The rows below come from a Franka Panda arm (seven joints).
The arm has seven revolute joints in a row. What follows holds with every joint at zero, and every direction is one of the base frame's.
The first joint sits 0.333 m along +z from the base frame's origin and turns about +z.
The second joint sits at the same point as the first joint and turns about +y.
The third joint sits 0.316 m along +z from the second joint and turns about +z.
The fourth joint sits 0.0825 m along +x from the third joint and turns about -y.
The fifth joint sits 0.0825 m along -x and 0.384 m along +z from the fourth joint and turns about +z.
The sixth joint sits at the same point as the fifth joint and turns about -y.
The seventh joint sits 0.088 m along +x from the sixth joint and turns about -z.
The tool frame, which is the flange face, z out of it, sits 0.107 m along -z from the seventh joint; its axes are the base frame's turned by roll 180, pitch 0 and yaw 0 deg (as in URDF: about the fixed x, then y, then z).
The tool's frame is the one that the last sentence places.
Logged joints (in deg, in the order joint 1, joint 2, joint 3, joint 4, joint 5, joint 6, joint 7), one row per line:
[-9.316 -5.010 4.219 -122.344 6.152 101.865 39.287]
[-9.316 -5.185 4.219 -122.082 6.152 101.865 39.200]
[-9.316 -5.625 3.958 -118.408 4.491 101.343 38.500]
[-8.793 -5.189 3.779 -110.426 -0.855 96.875 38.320]
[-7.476 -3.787 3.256 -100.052 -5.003 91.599 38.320]
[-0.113 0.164 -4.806 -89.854 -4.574 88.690 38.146]
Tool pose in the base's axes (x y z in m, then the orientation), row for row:
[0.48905 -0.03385 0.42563 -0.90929 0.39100 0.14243 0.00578]
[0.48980 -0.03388 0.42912 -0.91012 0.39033 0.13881 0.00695]
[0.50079 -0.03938 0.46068 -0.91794 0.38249 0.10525 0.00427]
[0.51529 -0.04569 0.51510 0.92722 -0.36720 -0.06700 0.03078]
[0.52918 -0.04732 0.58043 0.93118 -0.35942 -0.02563 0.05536]
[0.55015 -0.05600 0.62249 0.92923 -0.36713 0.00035 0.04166]
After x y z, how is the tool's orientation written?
As a quaternion, x y z w.
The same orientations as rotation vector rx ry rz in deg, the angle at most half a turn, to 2 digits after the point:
[-163.07 70.12 25.54]
[-163.10 69.95 24.88]
[-164.78 68.66 18.89]
[163.71 -64.83 -11.83]
[161.95 -62.51 -4.46]
[162.97 -64.39 0.06]

